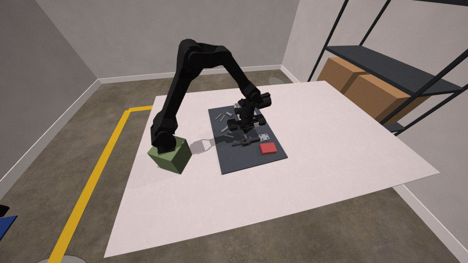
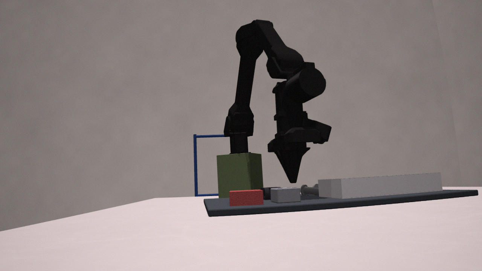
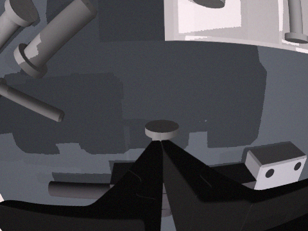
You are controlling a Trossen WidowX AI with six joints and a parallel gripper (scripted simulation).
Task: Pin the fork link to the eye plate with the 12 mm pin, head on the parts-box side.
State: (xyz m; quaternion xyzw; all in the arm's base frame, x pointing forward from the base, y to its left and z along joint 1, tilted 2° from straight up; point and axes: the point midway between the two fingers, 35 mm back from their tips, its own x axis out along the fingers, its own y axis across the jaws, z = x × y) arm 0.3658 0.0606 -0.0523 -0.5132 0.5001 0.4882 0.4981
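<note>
Right now my hand is 70 mm above the dark mat and 50 mm to the right of it. Round my hand: grey mount 90 mm ahead, 50 mm to the right, 50 mm below; then eye plate 50 mm to the right, 50 mm below, 20 mm ahead; then fork link 50 mm to the right, 50 mm below, 20 mm behind.
</note>
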